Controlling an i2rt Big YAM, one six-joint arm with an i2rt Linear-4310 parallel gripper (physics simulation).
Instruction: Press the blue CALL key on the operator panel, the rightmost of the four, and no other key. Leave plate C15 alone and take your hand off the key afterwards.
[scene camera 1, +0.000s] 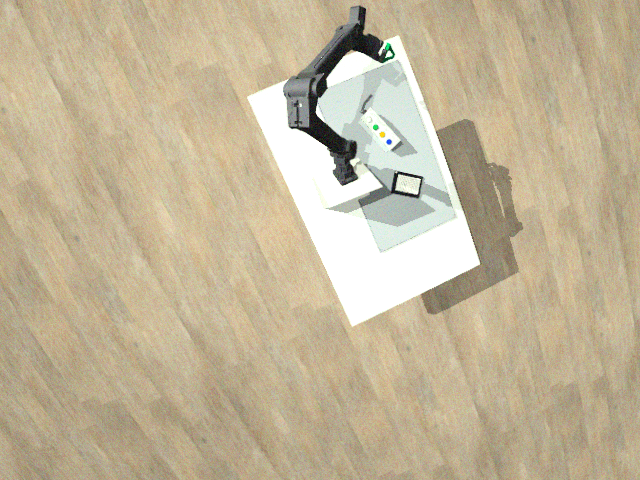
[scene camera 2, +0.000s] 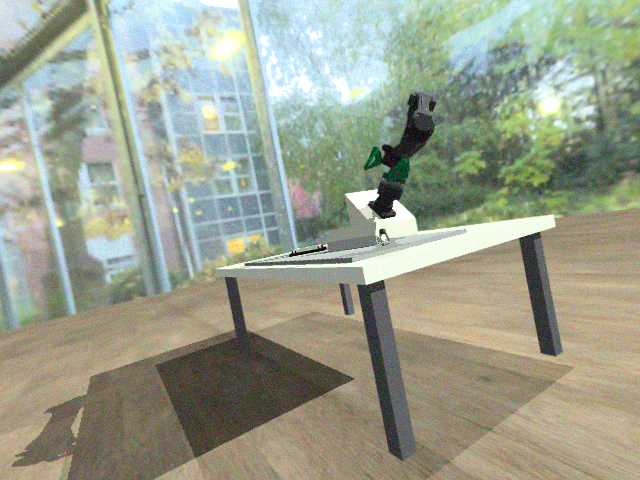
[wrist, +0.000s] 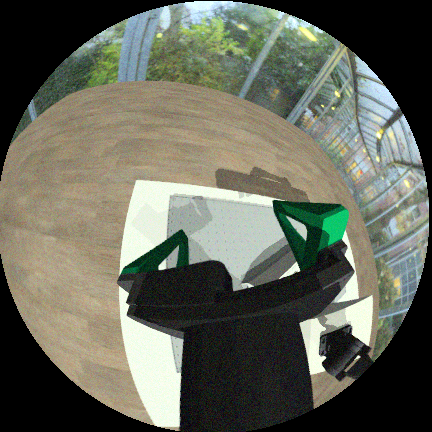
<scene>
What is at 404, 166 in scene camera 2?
The gripper.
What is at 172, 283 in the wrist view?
The gripper.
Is the gripper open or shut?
Open.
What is the gripper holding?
Nothing.
</scene>
